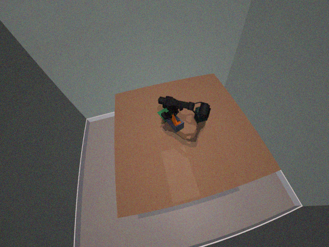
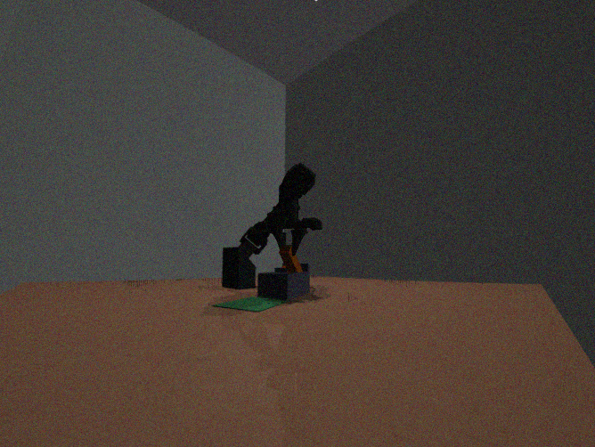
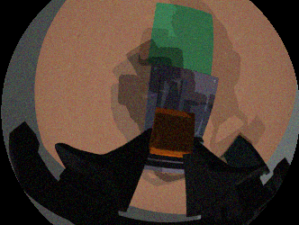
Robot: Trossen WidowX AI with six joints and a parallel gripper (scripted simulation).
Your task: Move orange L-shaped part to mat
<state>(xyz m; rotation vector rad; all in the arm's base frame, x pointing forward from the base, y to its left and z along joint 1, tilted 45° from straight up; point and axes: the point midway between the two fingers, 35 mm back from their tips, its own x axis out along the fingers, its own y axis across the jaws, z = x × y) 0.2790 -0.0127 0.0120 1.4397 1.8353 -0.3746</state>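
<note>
The green mat lies 4 cm ahead of my gripper tip, 14 cm to the right of it and 13 cm below it. Also, from my gripper tip: orange L-shaped part (3 cm behind, 2 cm to the left, 3 cm below).
</note>
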